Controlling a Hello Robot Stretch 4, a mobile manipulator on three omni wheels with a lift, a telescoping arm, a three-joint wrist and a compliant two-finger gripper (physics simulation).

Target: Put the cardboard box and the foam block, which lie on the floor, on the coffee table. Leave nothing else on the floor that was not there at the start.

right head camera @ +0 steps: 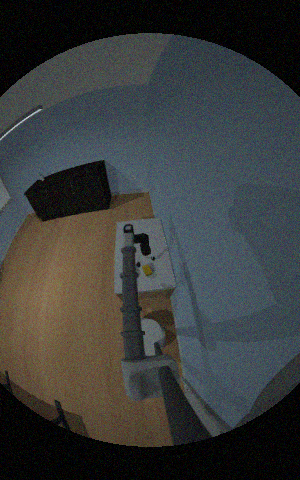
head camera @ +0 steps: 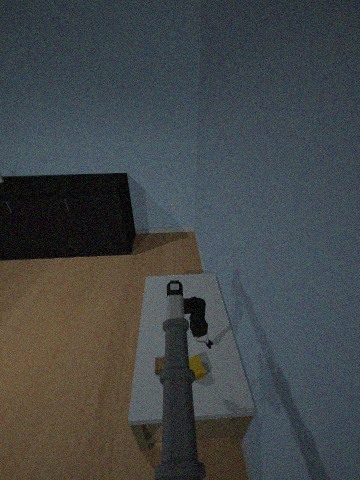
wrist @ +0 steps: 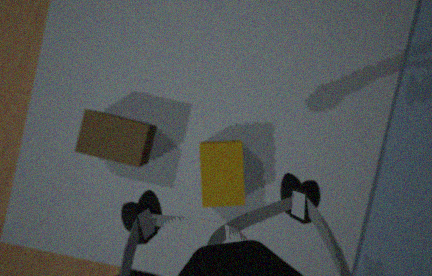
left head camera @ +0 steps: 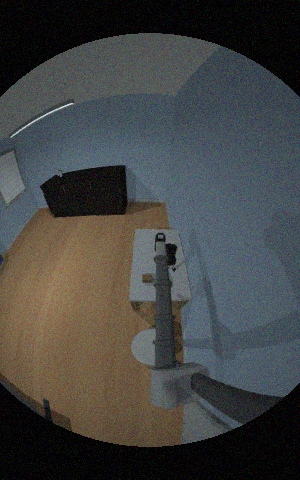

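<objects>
Looking at a white coffee table, I find that (left head camera: 143, 246) and (head camera: 159, 305) are the same spot on it. On a black cabinet, too, (right head camera: 82, 188) and (head camera: 89, 216) are the same spot.
</objects>
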